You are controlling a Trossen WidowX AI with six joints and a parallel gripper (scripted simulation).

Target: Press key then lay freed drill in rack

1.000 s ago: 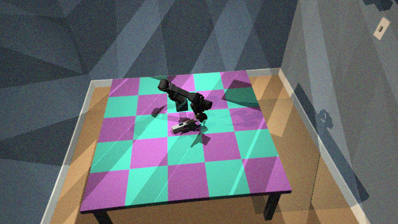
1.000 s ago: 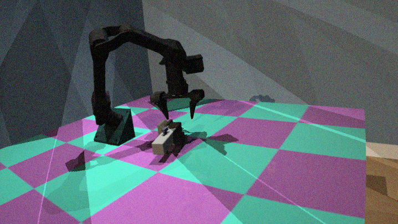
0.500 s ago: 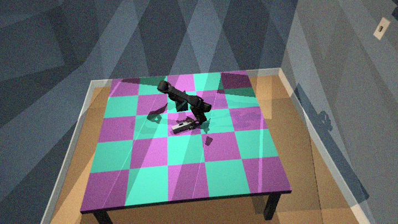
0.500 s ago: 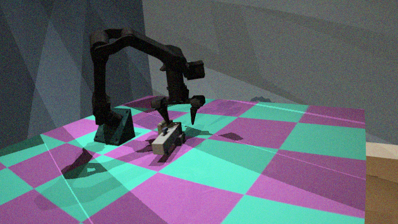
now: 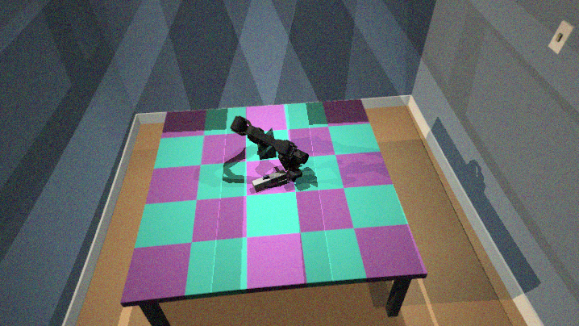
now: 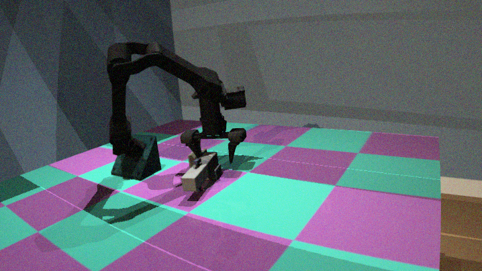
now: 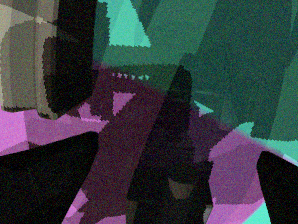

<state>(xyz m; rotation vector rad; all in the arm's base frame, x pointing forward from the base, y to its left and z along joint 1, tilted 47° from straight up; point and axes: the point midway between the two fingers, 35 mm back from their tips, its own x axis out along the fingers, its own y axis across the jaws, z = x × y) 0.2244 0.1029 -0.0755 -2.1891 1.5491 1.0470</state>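
My gripper tip is 5 cm to the left of the drill, 3 cm below it and 2 cm short of it. From my gripper tip the other things lie so: dark block: 11 cm to the right, 5 cm ahead, 2 cm above.
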